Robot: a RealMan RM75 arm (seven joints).
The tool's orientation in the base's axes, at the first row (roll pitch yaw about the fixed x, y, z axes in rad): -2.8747, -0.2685, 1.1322
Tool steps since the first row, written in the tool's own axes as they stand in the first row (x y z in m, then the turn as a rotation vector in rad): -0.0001, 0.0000, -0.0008, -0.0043, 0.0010, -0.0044; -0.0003, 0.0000, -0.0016, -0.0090, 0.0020, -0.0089; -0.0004, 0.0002, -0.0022, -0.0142, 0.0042, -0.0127; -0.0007, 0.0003, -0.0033, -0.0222, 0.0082, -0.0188; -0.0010, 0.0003, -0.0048, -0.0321, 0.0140, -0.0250; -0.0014, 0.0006, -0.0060, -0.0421, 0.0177, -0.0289; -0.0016, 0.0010, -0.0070, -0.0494, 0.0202, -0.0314; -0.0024, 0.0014, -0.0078, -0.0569, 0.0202, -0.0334
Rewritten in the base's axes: 0.0001, -0.0004, 0.0007, -0.0003, -0.0056, 0.0027; 0.0001, -0.0008, 0.0014, -0.0007, -0.0116, 0.0054; 0.0003, -0.0012, 0.0019, -0.0004, -0.0182, 0.0070; 0.0004, -0.0018, 0.0028, 0.0008, -0.0287, 0.0095; 0.0005, -0.0026, 0.0041, 0.0028, -0.0415, 0.0112; 0.0007, -0.0035, 0.0051, 0.0025, -0.0528, 0.0112; 0.0012, -0.0041, 0.0058, 0.0021, -0.0609, 0.0110; 0.0013, -0.0053, 0.0063, -0.0007, -0.0681, 0.0108
